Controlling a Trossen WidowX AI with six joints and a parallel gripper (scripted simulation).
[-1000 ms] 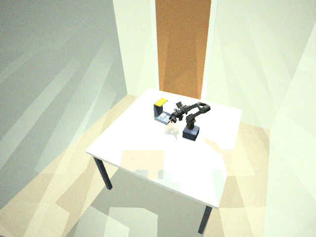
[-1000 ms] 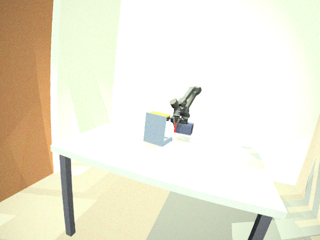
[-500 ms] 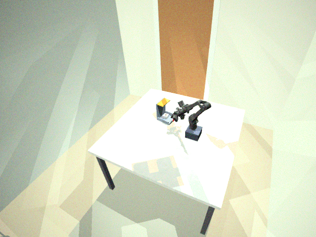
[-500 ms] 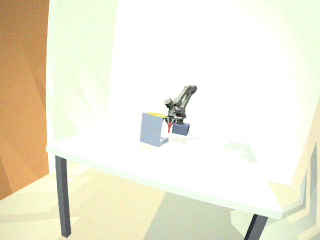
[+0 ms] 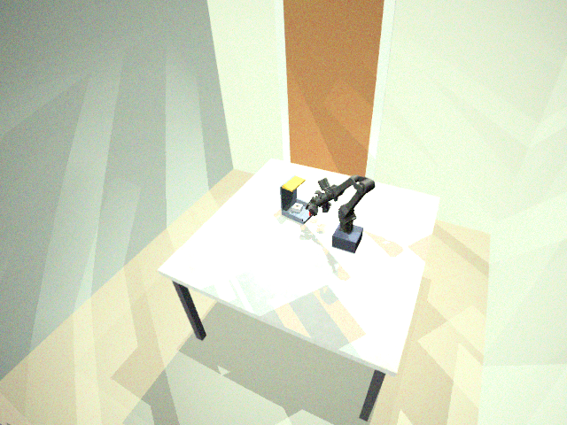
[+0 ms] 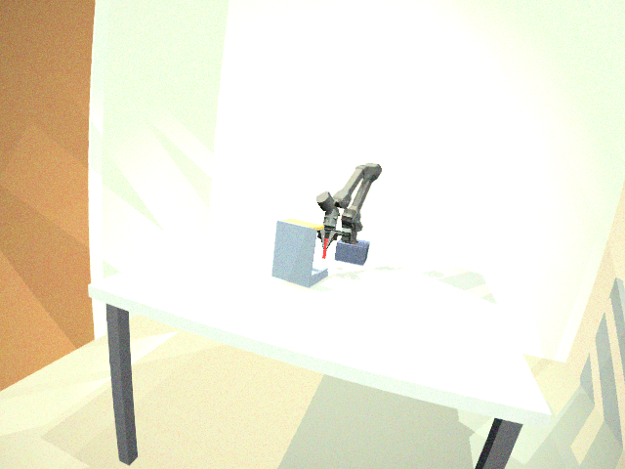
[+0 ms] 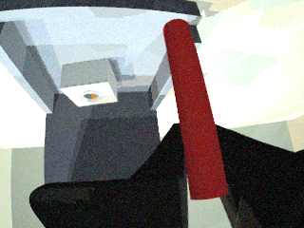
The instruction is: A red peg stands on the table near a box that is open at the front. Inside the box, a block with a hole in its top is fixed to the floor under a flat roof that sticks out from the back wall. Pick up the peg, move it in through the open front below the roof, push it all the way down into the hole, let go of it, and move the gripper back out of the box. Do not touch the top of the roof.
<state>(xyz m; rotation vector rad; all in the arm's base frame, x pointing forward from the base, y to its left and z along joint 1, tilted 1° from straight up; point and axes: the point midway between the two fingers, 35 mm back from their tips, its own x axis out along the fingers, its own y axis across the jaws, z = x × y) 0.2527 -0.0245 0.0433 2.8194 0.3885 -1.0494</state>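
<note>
My gripper tip is now 16 cm short of the box wall, 6 cm to the left of it and 1 cm below it. Also, from my gripper tip: red peg (3 cm behind, 1 cm to the right, 1 cm below); then yellow roof (12 cm ahead, 6 cm to the right, 10 cm above).
</note>
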